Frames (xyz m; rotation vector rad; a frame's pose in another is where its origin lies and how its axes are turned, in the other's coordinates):
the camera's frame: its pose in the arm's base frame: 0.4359 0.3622 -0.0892 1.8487 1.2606 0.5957
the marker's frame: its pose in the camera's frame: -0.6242 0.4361 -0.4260 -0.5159 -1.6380 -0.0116
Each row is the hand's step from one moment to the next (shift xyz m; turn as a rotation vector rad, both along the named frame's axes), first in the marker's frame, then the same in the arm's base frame.
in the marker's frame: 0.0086 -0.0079 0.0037 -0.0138 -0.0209 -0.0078
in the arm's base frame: 0.0031 -0.0089 -0.0079 -0.0178 0.0075 -0.0177
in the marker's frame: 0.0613 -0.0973 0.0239 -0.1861 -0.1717 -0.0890
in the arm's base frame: 0.0065 -0.0712 -0.0932 -0.2011 0.1148 -0.1357
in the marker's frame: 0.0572 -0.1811 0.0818 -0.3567 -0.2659 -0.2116
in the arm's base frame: -0.0487 -0.1405 -0.1437 -0.3474 0.2712 -0.2202
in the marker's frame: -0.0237 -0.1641 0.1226 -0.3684 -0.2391 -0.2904
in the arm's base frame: -0.1244 -0.1369 -0.0912 -0.3221 0.3513 -0.2238
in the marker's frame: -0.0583 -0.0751 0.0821 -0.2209 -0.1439 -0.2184
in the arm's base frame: -0.1059 -0.0648 -0.0189 -0.1795 0.2489 -0.1517
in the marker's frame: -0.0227 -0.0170 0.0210 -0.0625 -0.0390 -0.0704
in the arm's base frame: -0.0329 -0.0127 -0.0008 -0.0474 0.0783 -0.0447
